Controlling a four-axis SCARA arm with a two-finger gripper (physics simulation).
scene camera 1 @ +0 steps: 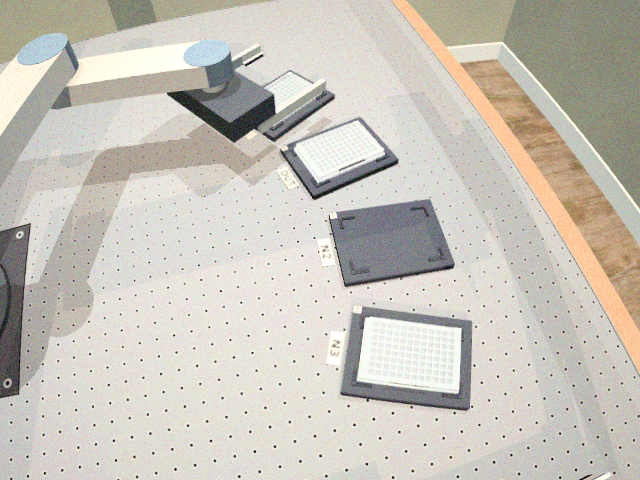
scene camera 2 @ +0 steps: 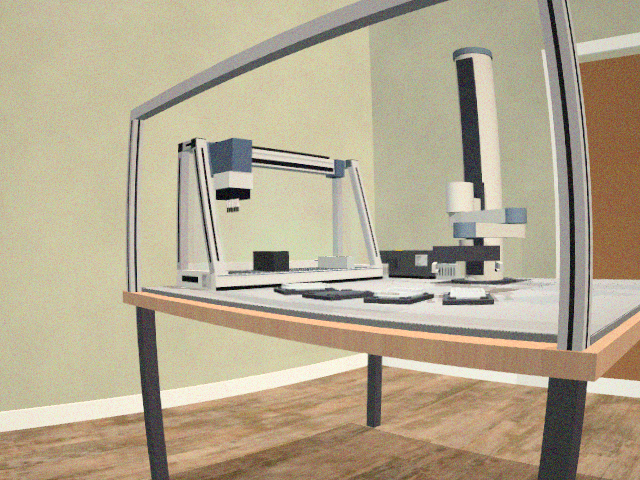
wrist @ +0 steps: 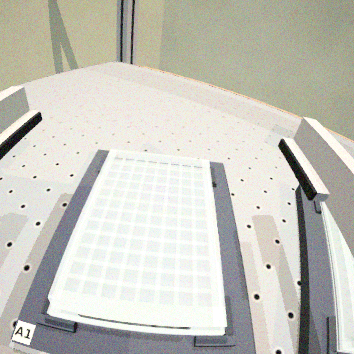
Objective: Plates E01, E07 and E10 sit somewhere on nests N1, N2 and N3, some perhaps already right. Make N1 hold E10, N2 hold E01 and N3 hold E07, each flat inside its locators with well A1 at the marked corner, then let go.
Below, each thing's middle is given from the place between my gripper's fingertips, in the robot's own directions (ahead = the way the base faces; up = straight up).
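There's the dark out nest (scene camera 1: 340, 181), which is 170 mm to the right of my hand, 40 mm ahead of it and 80 mm below it. Nest N1 (scene camera 1: 302, 114) is 10 mm to the right of my hand, 20 mm behind it and 80 mm below it, and going by their middles, nest N1 is the nearest to my hand of the things named here. From my hand again, you'll find nest N2 (scene camera 1: 392, 241) 360 mm to the right, 60 mm ahead and 80 mm below, and nest N3 (scene camera 1: 378, 392) 530 mm to the right, 30 mm ahead and 80 mm below. Measured to their middles, nest N3 is the farthest from my hand of the things named here.
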